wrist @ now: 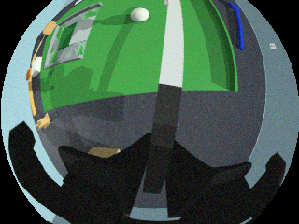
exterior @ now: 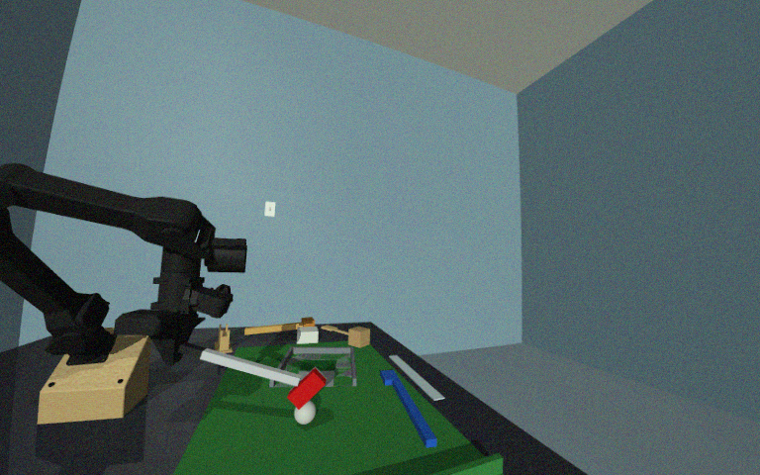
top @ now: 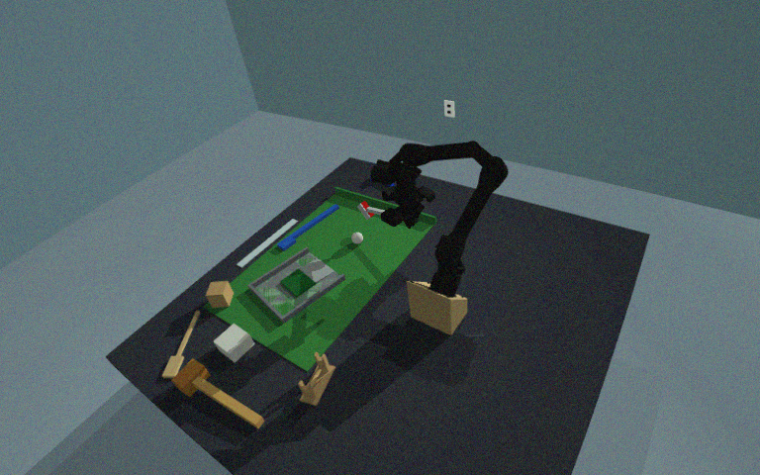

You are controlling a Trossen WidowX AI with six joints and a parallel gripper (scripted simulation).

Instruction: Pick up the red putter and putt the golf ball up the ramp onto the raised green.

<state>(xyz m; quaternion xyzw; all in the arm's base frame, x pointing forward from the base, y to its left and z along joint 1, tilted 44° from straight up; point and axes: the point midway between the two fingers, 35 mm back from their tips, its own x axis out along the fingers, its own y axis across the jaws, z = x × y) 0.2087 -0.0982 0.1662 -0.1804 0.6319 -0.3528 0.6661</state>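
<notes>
Now: gripper tip 12 cm short of the red putter, 3 cm to the left of it and 1 cm above it. From my gripper tip the other things lie so: white strip (55 cm ahead, 15 cm to the left, 14 cm below); white golf ball (23 cm ahead, 1 cm to the left, 12 cm below); white block (29 cm ahead, 56 cm to the left, 12 cm below).
</notes>
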